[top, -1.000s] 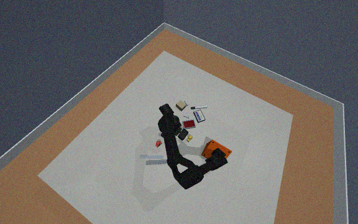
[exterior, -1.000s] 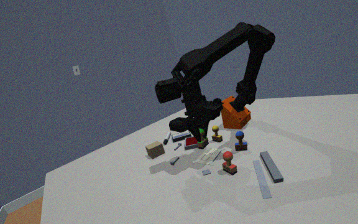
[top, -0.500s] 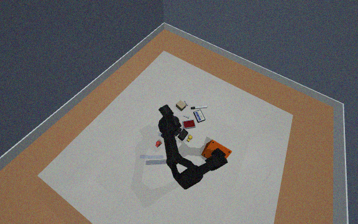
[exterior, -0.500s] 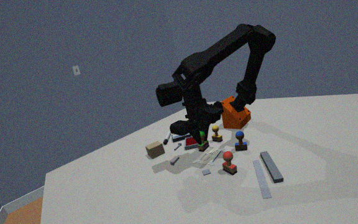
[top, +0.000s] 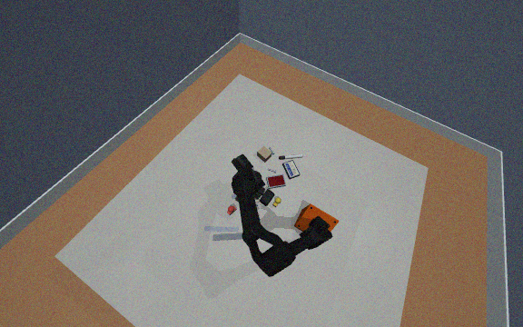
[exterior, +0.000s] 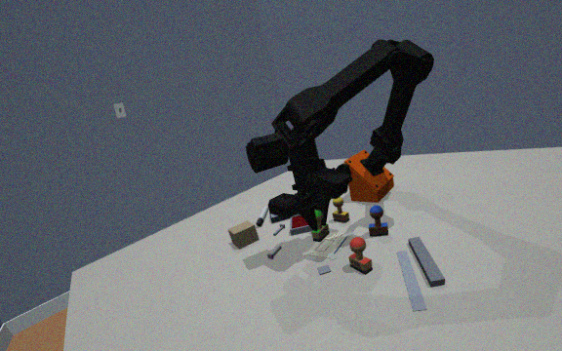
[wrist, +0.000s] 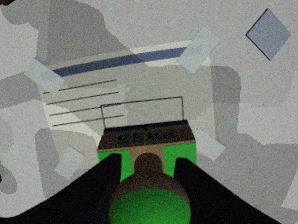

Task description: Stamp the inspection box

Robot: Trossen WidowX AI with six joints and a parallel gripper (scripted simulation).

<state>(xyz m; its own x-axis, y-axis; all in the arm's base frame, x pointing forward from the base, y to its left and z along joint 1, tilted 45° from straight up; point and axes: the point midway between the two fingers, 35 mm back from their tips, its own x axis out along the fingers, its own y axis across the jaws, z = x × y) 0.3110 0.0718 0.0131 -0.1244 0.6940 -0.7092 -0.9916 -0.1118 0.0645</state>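
The white card is 5 cm below my gripper tip, 1 cm to the left of it and 1 cm behind it. Also, from my gripper tip: red stamp: 12 cm to the left, 3 cm below, 3 cm ahead; yellow stamp: 12 cm behind, 4 cm to the right, 3 cm below; green-knobbed PASS stamp: right at my gripper tip.
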